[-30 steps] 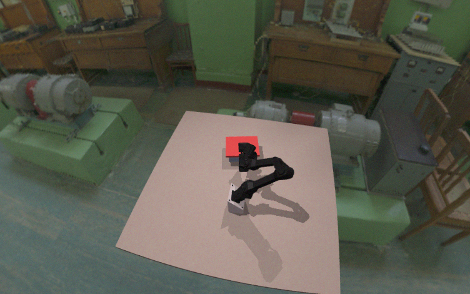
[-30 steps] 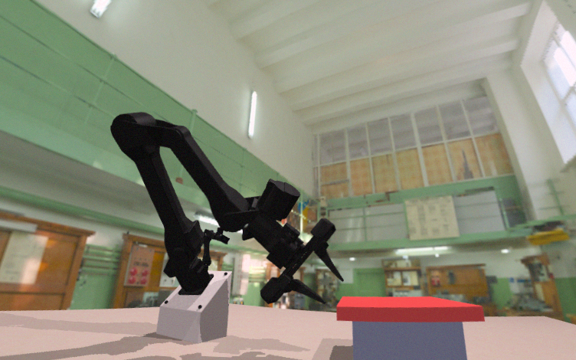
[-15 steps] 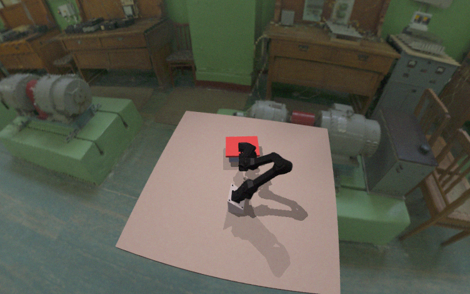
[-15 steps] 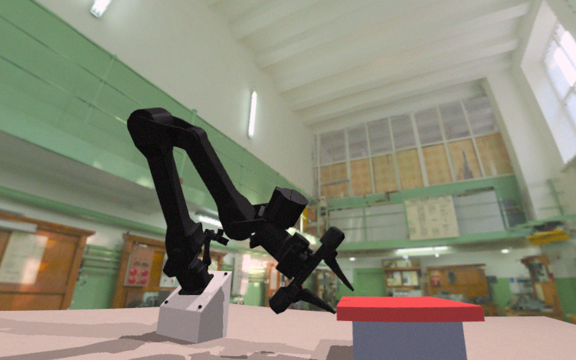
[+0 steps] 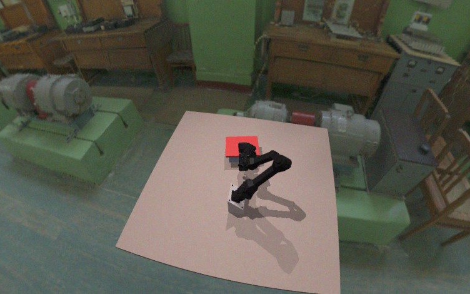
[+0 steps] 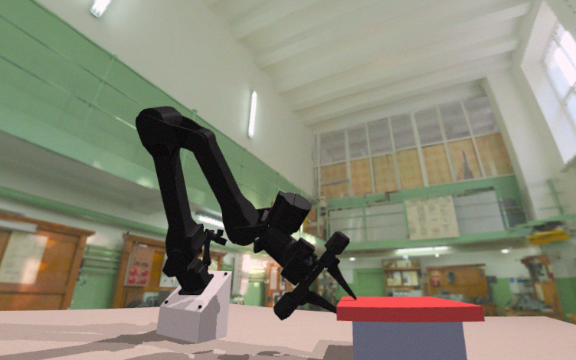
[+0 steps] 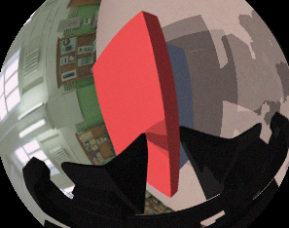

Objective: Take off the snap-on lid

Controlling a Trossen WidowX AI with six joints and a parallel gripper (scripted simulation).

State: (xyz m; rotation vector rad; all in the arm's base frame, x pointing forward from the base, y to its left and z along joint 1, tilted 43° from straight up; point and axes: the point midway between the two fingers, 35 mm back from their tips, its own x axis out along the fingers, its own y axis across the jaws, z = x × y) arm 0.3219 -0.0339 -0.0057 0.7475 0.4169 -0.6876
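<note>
My gripper tip is 80 mm short of the lid, 10 mm to the right of it and 10 mm below it. From my gripper tip the other things lie so: grey-blue storage box (80 mm ahead, 40 mm below, 10 mm to the left).
</note>
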